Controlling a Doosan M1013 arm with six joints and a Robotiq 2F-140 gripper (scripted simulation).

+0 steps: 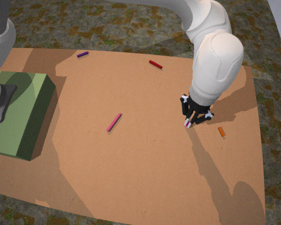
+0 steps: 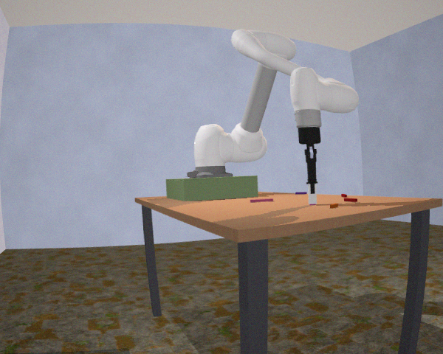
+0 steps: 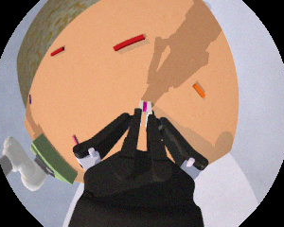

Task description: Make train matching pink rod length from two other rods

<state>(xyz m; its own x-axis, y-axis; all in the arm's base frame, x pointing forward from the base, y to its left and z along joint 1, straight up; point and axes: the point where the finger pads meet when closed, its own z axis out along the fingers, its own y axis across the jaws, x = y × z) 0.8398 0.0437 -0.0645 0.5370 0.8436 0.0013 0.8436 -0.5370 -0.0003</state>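
The magenta rod is 3 cm below my hand. The rest, counted from my hand: purple rod (55 cm behind, 32 cm to the left, 3 cm below); orange rod (14 cm ahead, 2 cm to the right, 3 cm below); pink rod (31 cm behind, 3 cm to the right, 3 cm below).
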